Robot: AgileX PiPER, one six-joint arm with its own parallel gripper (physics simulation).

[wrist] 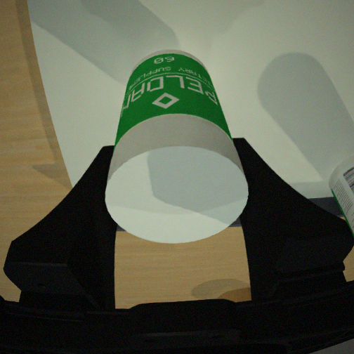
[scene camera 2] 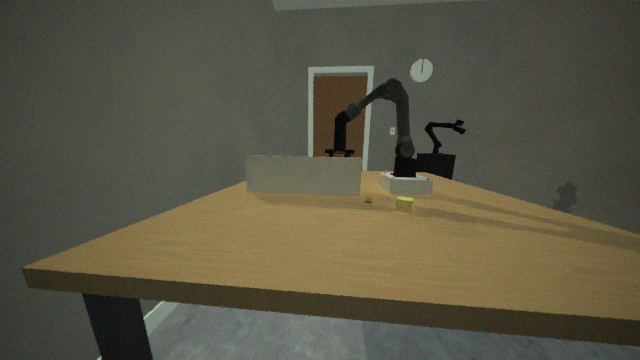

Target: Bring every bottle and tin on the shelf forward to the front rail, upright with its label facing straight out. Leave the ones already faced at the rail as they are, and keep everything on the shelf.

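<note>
My gripper (scene camera 2: 340,154) (wrist: 174,157) is shut on a white bottle or tin (wrist: 176,192) with a green label, its wide white end toward the camera. The label shows a diamond and lettering that appears upside down in the wrist view. Whether its far end touches the pale shelf (scene camera 2: 303,175) (wrist: 240,65) cannot be told. A dark front rail (wrist: 327,203) crosses low in the wrist view, behind the fingers. A second white and green container (wrist: 346,192) shows in part at the right edge, with fine print toward the camera. The shelf's pale panel hides the held container in the scene view.
In the scene view, a yellow block (scene camera 2: 404,204) and a small brown object (scene camera 2: 368,200) lie on the wooden table (scene camera 2: 280,240) outside the shelf. The arm's white base (scene camera 2: 411,187) stands right of the shelf. Another dark arm (scene camera 2: 434,137) stands farther back on a dark pedestal.
</note>
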